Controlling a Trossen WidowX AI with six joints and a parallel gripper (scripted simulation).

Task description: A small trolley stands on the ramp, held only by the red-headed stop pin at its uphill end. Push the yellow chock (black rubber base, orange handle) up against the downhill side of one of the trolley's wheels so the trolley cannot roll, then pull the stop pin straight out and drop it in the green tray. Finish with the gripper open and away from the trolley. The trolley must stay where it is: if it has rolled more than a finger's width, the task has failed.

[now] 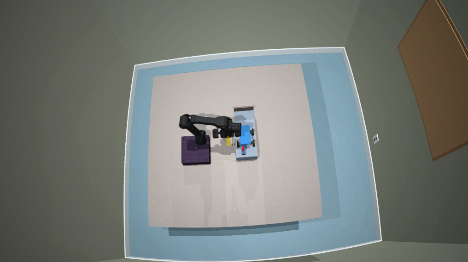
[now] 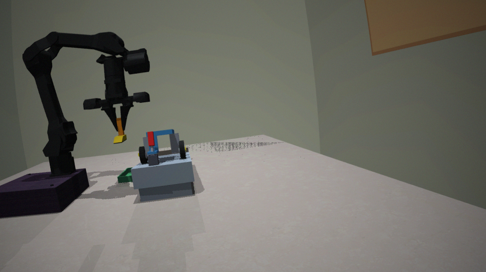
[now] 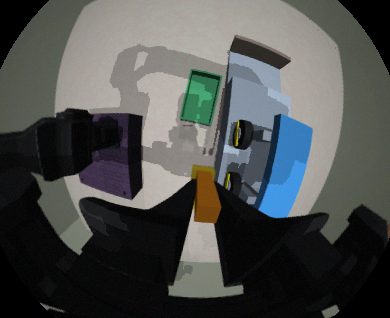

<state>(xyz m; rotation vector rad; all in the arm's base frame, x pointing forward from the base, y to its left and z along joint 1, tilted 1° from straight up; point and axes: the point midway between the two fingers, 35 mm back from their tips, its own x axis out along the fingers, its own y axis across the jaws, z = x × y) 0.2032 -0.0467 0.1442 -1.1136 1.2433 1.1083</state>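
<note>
My gripper tip is now 80 mm short of the red-headed stop pin, 110 mm to the left of it and 40 mm above it. Round my gripper tip: blue trolley 120 mm ahead, 10 mm to the right, 60 mm below; then green tray 120 mm to the left, 180 mm below; then yellow chock 20 mm to the right, 10 mm below.
</note>
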